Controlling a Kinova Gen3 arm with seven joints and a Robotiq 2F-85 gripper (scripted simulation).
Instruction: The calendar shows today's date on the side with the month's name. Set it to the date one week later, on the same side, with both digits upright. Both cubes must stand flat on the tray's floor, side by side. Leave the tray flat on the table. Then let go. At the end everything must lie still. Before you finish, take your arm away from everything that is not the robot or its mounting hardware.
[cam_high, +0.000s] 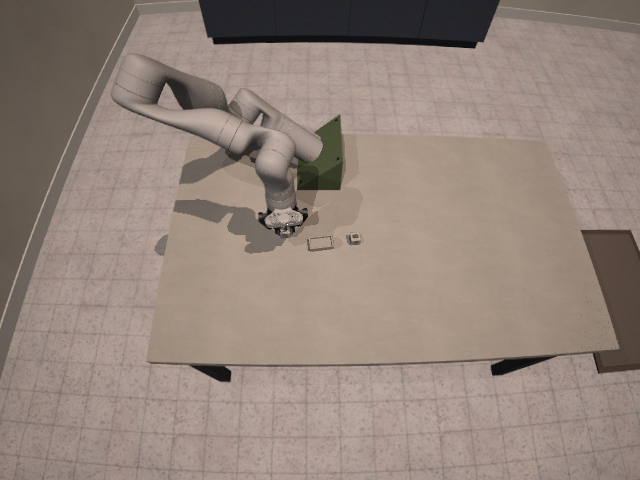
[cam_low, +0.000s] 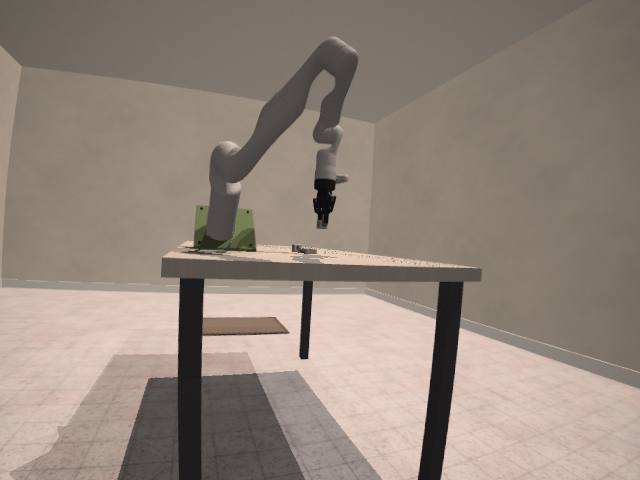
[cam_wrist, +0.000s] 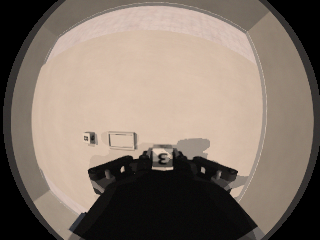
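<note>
Now: the white tray 12 cm below my hand, 10 cm to the left of it and 3 cm behind it.
</note>
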